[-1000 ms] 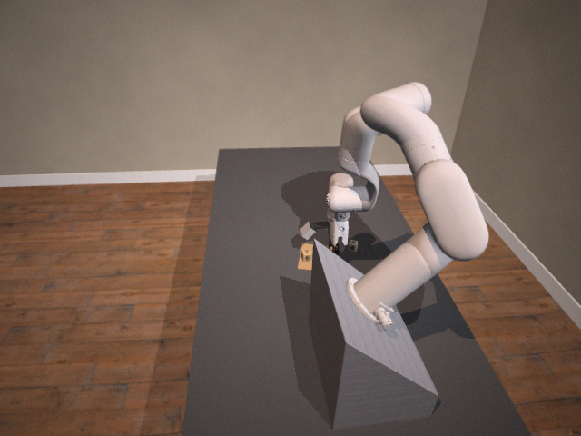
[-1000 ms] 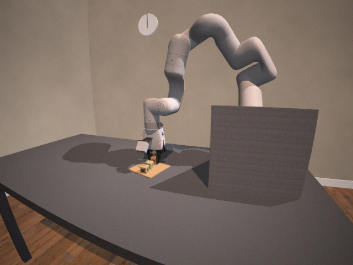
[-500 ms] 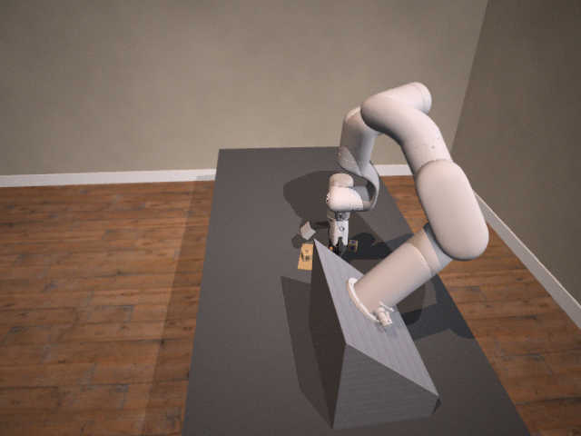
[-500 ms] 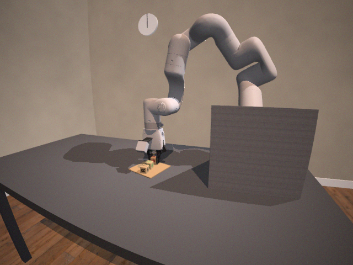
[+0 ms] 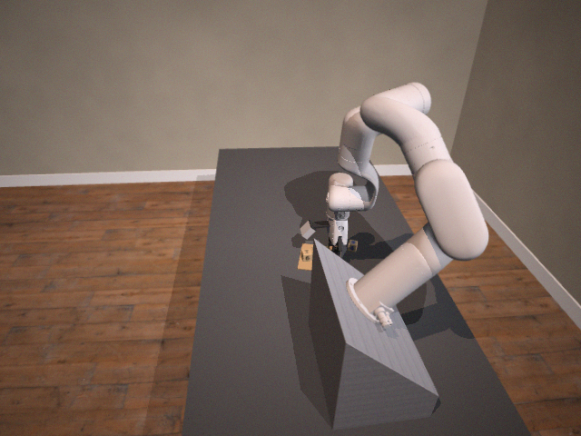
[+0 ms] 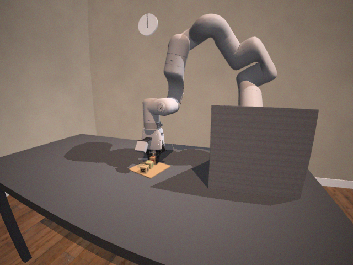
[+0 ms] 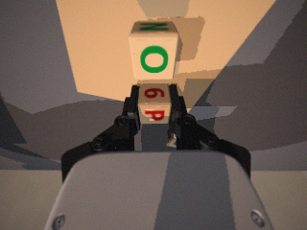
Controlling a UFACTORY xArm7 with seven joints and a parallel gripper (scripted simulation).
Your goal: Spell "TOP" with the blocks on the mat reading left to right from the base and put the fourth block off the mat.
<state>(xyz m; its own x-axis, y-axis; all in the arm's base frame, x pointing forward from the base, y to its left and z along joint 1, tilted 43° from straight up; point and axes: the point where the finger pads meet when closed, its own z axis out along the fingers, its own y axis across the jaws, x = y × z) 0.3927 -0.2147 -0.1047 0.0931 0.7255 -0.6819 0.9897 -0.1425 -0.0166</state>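
My hand is 50 mm to the right of the tan mat and 30 mm above it. The rest, counted from my hand: blue-lettered block: 80 mm to the right, 30 mm ahead, 10 mm below.
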